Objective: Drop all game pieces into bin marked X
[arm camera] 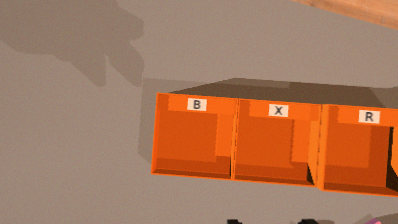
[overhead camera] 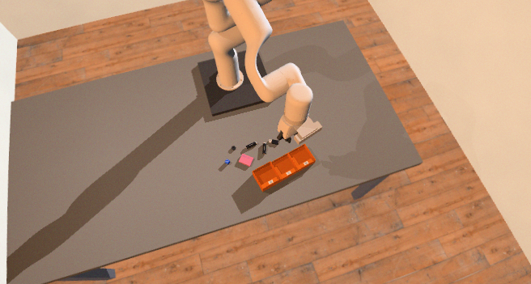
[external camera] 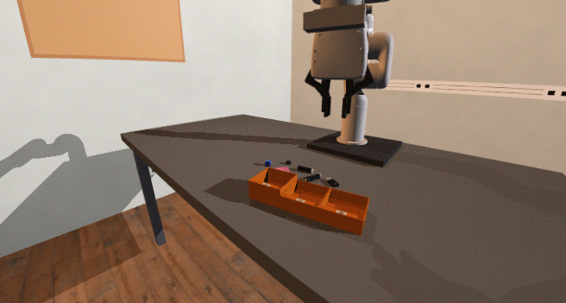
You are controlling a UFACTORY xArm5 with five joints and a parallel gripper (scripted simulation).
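Right now the blue die is 50 mm behind my hand, 250 mm to the right of it and 210 mm below it. From my hand the other things lie so: three joined bins: 50 mm ahead, 30 mm to the right, 190 mm below; flat pink piece: 30 mm behind, 170 mm to the right, 210 mm below; black cylinder: 90 mm behind, 130 mm to the right, 210 mm below.
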